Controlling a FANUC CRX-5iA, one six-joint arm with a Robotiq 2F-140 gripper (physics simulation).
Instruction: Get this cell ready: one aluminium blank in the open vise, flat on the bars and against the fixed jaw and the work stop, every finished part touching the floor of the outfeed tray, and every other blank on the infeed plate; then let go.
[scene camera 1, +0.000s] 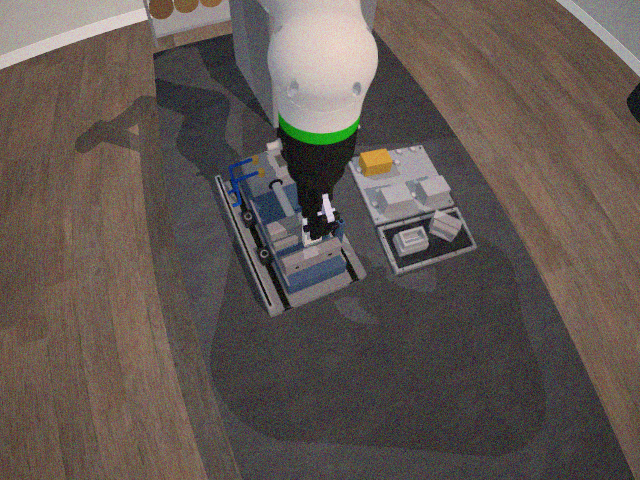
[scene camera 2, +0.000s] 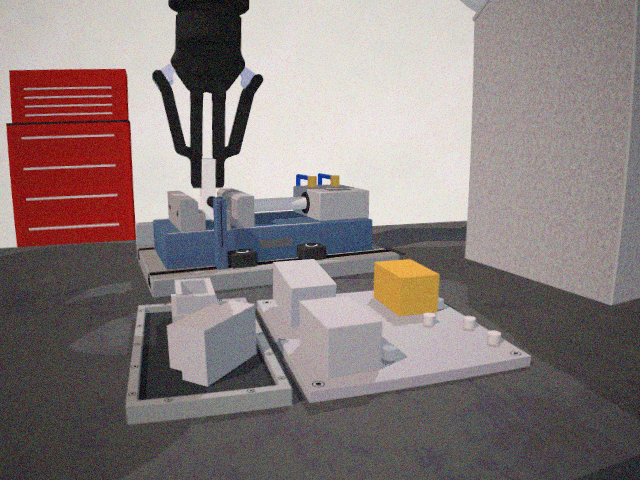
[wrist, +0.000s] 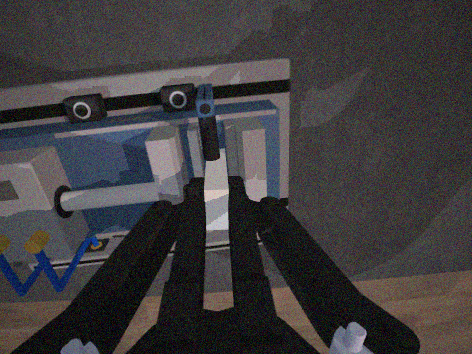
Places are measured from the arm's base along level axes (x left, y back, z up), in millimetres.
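Pixels of known places: gripper, fingertip midpoint: (scene camera 1: 311, 241) (scene camera 2: 207, 217) (wrist: 216, 165).
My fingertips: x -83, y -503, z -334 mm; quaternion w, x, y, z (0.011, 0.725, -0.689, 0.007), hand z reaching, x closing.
Note:
Ahead of a thing's pixels: the offset from my fingertips to its top centre. "spot": to the spot under its first point.
My gripper (scene camera 1: 311, 238) (scene camera 2: 208, 193) (wrist: 216, 165) is shut and empty, its pale fingertips together, pointing down at the vise gap. The open vise has a fixed jaw (scene camera 1: 312, 255) (scene camera 2: 181, 210) (wrist: 255, 160) and a moving jaw (scene camera 2: 239, 208) (wrist: 165, 155); no blank shows between them. The work stop's blue post {dx +55, dy +10, dz +29 mm} (scene camera 2: 220, 232) (wrist: 205, 102) and black rod {dx +32, dy +7, dz +28 mm} (wrist: 210, 140) are beside the gap. Two pale blanks {dx +194, dy +67, dz -17 mm} (scene camera 1: 397, 198) {dx +289, dy +69, dz -25 mm} (scene camera 1: 433, 189) (scene camera 2: 302, 289) (scene camera 2: 341, 335) stand on the infeed plate {dx +238, dy +120, dz -60 mm} (scene camera 1: 416, 160) (scene camera 2: 454, 356). In the outfeed tray (scene camera 1: 434, 260) (scene camera 2: 206, 405) are a pocketed part {dx +194, dy -27, dz -28 mm} (scene camera 1: 411, 240) (scene camera 2: 180, 304) and a tilted part {dx +274, dy -19, dz -24 mm} (scene camera 1: 445, 226) (scene camera 2: 211, 343).
An orange block {dx +192, dy +167, dz -25 mm} (scene camera 1: 375, 162) (scene camera 2: 406, 287) stands on the infeed plate near small white pins {dx +264, dy +194, dz -52 mm} (scene camera 2: 469, 322). Blue-and-yellow fittings {spot: dx -82, dy +163, dz +18 mm} (scene camera 1: 245, 173) (wrist: 40, 255) are at the vise's cylinder end. A red cabinet (scene camera 2: 72, 180) stands behind, and a large grey box (scene camera 2: 547, 155) at right.

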